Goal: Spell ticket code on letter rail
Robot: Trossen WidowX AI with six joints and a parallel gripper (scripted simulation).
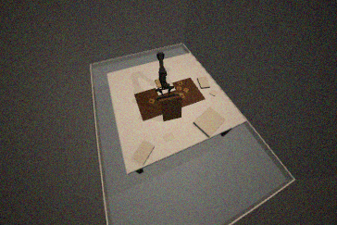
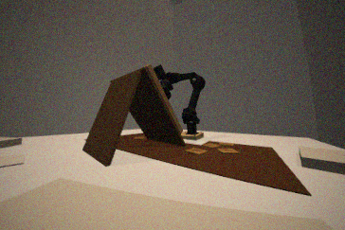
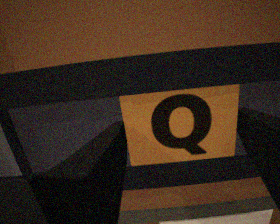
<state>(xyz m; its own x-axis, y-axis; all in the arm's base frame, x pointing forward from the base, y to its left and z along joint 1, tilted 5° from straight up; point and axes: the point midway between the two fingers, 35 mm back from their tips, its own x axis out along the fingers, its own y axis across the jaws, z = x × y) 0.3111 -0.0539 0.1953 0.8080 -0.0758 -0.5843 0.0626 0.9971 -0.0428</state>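
Right now my gripper tip is 70 mm past the white ticket, 20 mm to the left of it and 80 mm above it. Also, from my gripper tip: pale slip (350 mm ahead, 90 mm to the right, 170 mm below); brown mat (150 mm behind, 80 mm to the left, 170 mm below).
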